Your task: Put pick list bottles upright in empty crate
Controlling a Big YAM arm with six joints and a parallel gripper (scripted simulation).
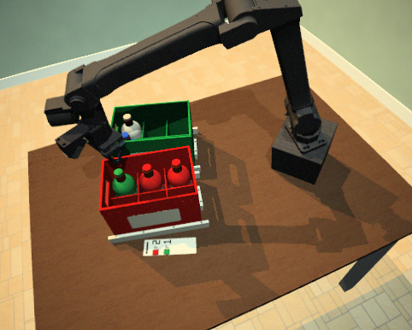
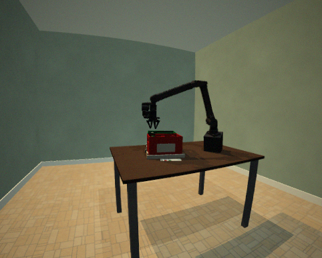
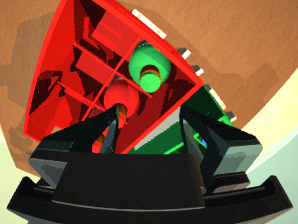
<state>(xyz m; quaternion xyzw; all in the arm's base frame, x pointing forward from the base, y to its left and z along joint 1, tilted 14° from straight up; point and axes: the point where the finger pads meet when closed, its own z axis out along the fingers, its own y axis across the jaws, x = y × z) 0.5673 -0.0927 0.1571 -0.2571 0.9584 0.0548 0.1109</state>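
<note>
Now: the green bottle 150 mm below my hand. The rest, counted from my hand: blue-capped bottle: 40 mm behind, 150 mm to the right, 150 mm below; then red crate: 80 mm behind, 60 mm to the left, 150 mm below; then red bottle: 180 mm behind, 20 mm to the left, 150 mm below.
</note>
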